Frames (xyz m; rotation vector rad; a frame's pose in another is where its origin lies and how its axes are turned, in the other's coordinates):
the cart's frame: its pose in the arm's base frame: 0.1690 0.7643 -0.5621 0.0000 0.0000 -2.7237
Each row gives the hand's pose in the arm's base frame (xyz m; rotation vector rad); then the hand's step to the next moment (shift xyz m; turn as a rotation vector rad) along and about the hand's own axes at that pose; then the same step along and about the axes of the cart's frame.
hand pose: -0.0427 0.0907 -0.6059 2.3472 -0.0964 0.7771
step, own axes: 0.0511 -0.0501 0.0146 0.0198 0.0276 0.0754
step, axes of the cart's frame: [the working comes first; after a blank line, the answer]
step, axes of the arm's base frame: 0.0624 0.0369 -0.0088 0.0474 -0.0650 -0.0193

-0.0720 -0.0084 -0.0088 -0.0169 0.0786 -0.0193
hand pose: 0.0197 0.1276 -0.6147 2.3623 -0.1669 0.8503
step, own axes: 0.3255 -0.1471 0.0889 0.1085 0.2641 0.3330
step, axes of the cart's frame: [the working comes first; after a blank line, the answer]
step, axes of the arm's base frame: 0.3489 0.0933 0.0711 0.1815 -0.3993 -0.0001

-0.3567 0.0563 0.0711 -0.0039 0.4386 -0.0001
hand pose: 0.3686 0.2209 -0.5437 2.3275 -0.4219 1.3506
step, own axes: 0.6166 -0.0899 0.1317 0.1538 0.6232 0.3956
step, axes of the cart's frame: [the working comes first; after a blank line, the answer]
step, axes of the arm's base frame: 0.4375 -0.0191 0.4624 0.0871 -0.7443 0.0834

-0.3921 0.1950 0.4624 0.2225 0.7156 0.0834
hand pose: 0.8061 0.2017 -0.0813 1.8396 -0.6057 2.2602
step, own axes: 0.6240 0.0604 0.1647 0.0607 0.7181 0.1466
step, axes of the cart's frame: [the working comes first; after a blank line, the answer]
step, axes of the arm's base frame: -0.0166 -0.1999 0.6164 -0.1511 -0.7167 -0.0656

0.0963 0.1760 0.6164 0.4290 0.5938 -0.0656
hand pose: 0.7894 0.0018 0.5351 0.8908 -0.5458 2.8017
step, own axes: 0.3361 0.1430 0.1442 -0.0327 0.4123 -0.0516
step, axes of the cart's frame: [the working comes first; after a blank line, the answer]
step, axes of the arm's base frame: -0.2325 -0.1762 0.2628 -0.1035 -0.3615 -0.1798

0.2841 0.0667 0.2628 0.2413 0.2884 -0.1798
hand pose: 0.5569 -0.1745 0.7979 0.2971 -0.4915 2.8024
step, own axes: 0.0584 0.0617 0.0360 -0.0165 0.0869 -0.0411
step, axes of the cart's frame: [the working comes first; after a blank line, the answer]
step, axes of the arm's base frame: -0.0683 -0.0548 0.0290 -0.0174 -0.0676 -0.0681

0.0847 0.0224 0.0290 0.0433 0.0547 -0.0681
